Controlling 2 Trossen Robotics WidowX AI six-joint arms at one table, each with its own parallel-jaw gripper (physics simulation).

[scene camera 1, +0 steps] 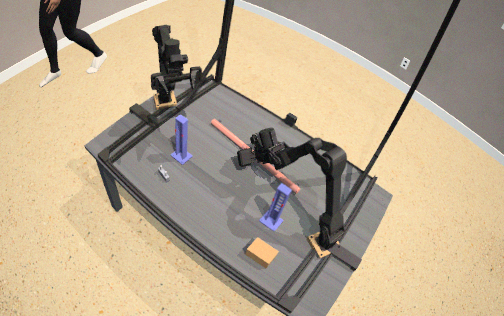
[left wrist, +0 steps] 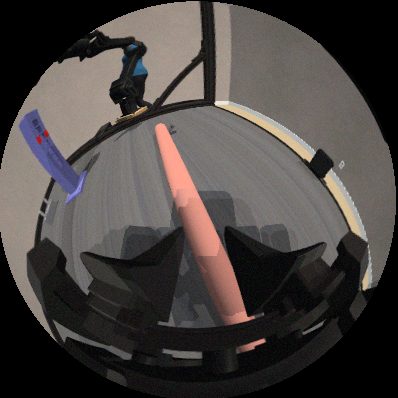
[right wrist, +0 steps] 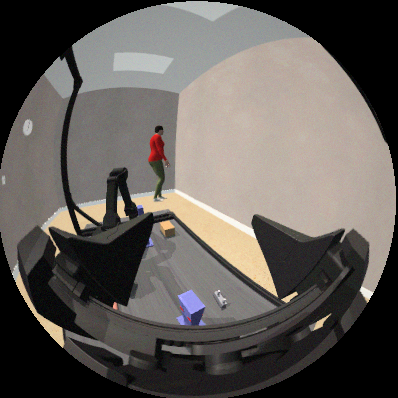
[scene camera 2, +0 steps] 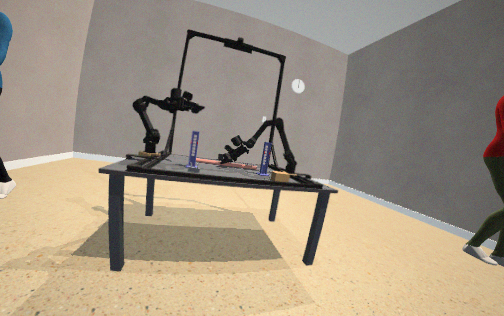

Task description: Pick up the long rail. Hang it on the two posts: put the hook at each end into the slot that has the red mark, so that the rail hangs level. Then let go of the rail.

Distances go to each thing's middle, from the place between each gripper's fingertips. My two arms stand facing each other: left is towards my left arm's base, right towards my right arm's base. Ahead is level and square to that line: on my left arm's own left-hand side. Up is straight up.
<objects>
Now: left hand 20 mm to the right of the salmon rail (left wrist: 215,268).
My right hand is 35 cm above the salmon rail, 25 cm past it and 18 cm to the right of it.
</objects>
